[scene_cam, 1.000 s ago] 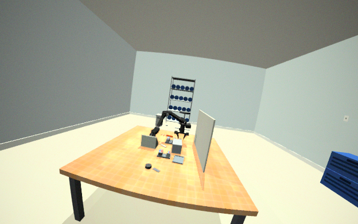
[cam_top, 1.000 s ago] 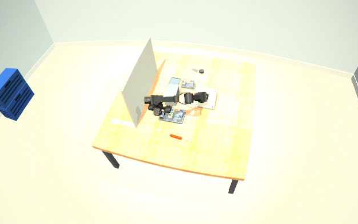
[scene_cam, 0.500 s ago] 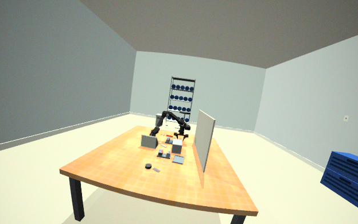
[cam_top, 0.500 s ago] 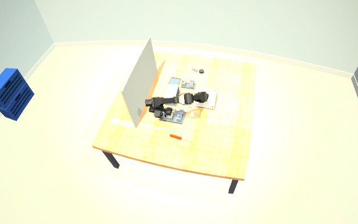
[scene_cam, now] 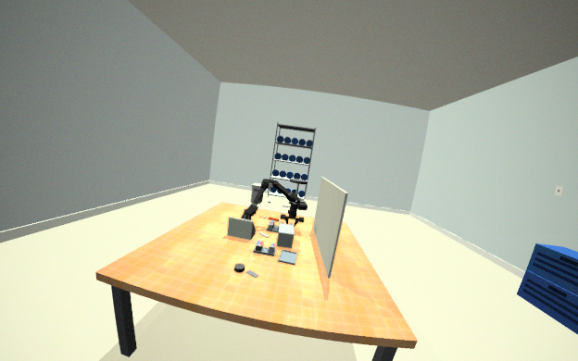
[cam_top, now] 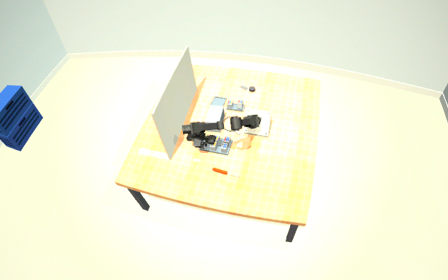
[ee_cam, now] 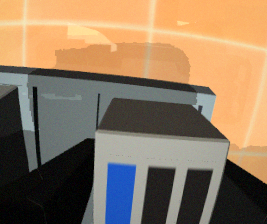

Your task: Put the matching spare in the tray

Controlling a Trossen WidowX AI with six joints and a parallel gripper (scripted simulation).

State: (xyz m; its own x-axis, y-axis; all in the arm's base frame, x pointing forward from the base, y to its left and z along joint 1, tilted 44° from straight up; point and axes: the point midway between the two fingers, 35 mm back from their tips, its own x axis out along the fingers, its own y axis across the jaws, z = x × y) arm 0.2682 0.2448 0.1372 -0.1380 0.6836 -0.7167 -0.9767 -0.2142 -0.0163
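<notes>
My gripper tip is 8 cm short of the flat grey tray, 41 cm to the left of it and 1 cm above it. Round my gripper tip: mounted unit 1 cm ahead, 21 cm to the right, 3 cm above; tall grey panel 25 cm ahead, 17 cm to the right, 21 cm above.
</notes>
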